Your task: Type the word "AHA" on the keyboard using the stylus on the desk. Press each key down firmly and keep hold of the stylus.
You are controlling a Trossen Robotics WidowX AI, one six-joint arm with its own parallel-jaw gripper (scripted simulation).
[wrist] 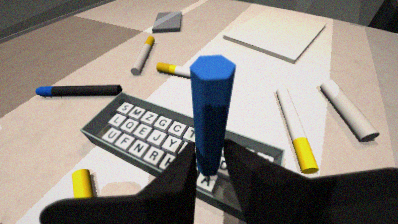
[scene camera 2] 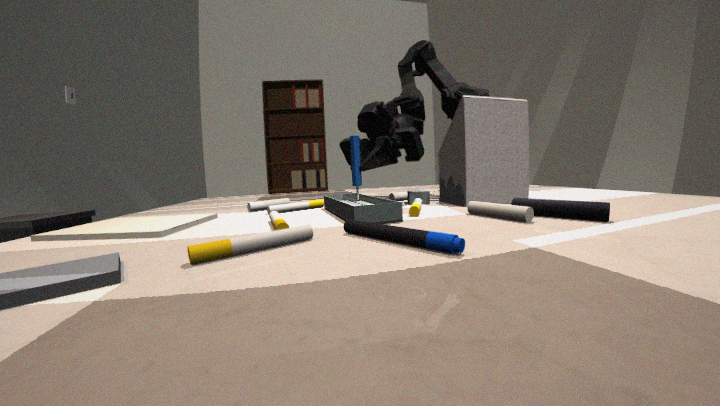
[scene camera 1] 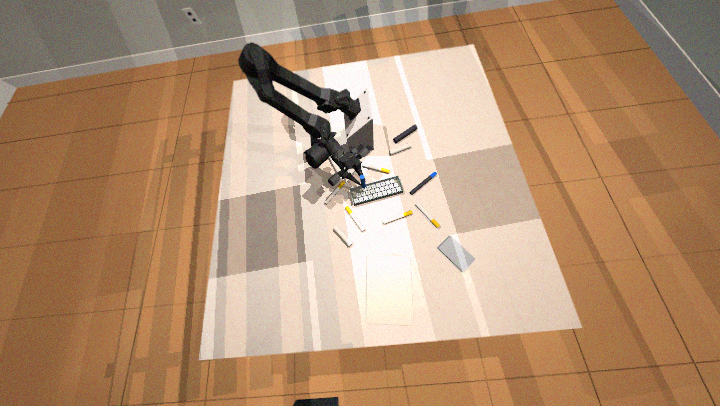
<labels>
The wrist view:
my gripper
blue stylus
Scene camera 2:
my gripper
flat white pad
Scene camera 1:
my gripper
</labels>
